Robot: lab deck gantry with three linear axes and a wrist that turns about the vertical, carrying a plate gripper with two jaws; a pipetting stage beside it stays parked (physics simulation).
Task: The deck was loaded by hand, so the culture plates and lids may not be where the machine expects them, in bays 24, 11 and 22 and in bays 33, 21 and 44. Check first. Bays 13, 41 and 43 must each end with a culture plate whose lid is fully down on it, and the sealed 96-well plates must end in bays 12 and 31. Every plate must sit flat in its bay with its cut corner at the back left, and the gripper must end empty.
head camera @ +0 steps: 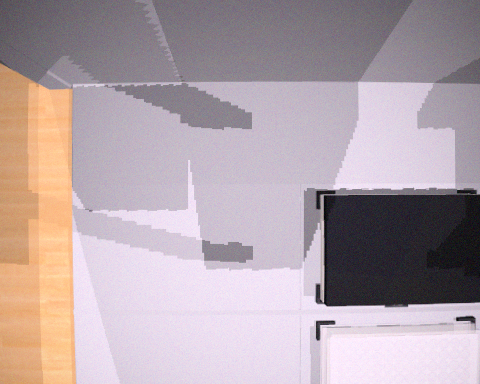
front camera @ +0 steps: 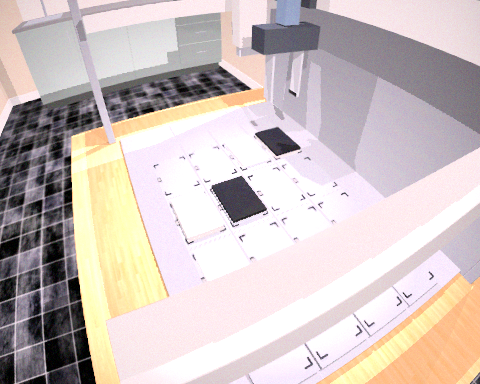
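Where they show: gripper, fingertip midpoint: (front camera: 281, 96); robot's base at its link origin: (front camera: 155, 166).
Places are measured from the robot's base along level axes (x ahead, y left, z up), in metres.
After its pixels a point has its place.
My gripper (front camera: 281, 97) {y 0.364, x 0.064, z 0.160 m} hangs high at the back left of the deck, fingers apart and empty; it does not show in the head view. Near it a black-topped plate (front camera: 278, 141) {y 0.361, x 0.074, z 0.017 m} (head camera: 400, 250) {y 0.364, x 0.058, z 0.016 m} lies squarely inside its corner marks, by position bay 41, a pale edge showing beneath. Next to it in the head view is a pale plate with faint well circles (head camera: 405, 357) {y 0.278, x 0.064, z 0.014 m}, apparently bay 31. Another black-topped plate (front camera: 238, 198) {y 0.148, x 0.235, z 0.017 m} lies near the deck's middle, apparently bay 22, beside a white plate (front camera: 197, 215) {y 0.043, x 0.239, z 0.014 m}, apparently bay 12. Cut corners and full lid seating cannot be made out.
A pale beam (front camera: 280, 270) {y -0.021, x 0.614, z 0.400 m} crosses the front view and hides part of the deck. A grey wall (front camera: 400, 120) {y 0.499, x 0.350, z 0.210 m} stands along the back, and a wooden border (front camera: 110, 210) {y -0.149, x 0.106, z -0.010 m} (head camera: 55, 300) {y 0.316, x -0.226, z -0.010 m} edges the deck. Glare obscures several bays, so pale plates there cannot be told. An upright post (front camera: 92, 75) {y -0.103, x -0.207, z 0.232 m} stands at a corner.
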